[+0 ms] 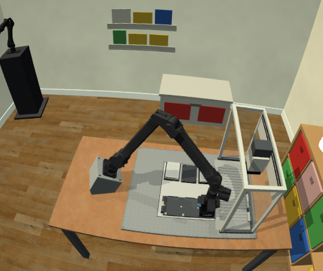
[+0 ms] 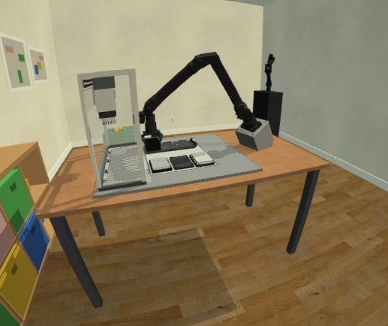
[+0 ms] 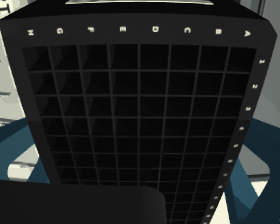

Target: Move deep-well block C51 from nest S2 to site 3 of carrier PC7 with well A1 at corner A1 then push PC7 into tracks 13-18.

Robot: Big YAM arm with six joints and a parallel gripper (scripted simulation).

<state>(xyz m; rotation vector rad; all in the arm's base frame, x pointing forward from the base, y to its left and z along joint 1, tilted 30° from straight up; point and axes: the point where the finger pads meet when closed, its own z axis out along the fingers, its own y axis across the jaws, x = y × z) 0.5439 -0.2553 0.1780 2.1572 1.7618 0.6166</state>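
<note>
My gripper is now 10 mm below the black deep-well block C51. Also, from my hand: dark nest S2 (270 mm to the left, 60 mm behind, 20 mm below); post (390 mm to the left, 220 mm above, 170 mm ahead); dark grey carrier PC7 (100 mm behind, 20 mm to the left, 10 mm below).
</note>
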